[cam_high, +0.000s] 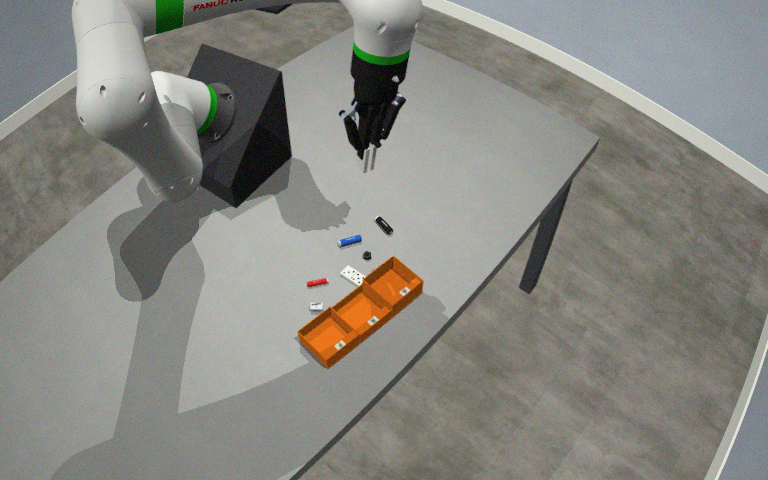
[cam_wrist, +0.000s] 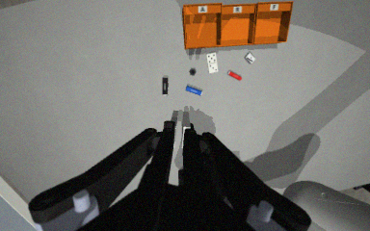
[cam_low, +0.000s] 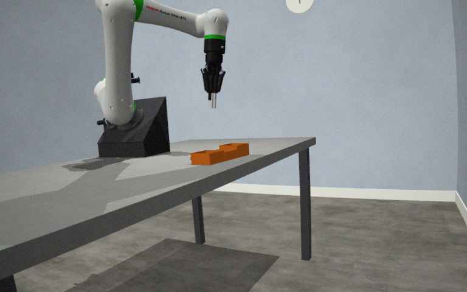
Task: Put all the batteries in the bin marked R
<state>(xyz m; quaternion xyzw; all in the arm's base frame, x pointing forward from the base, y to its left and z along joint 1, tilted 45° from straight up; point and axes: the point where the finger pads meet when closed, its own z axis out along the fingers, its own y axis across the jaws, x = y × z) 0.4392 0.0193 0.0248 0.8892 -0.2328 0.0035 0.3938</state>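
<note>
Now: the orange bin 21 cm below my hand, 19 cm to the right of it and 10 cm ahead of it. Also, from my hand: black nut (22 cm below, 6 cm to the right, 3 cm ahead); then black battery (22 cm below, 3 cm to the left, 2 cm ahead); then blue battery (22 cm below, 5 cm to the right, 2 cm behind).
</note>
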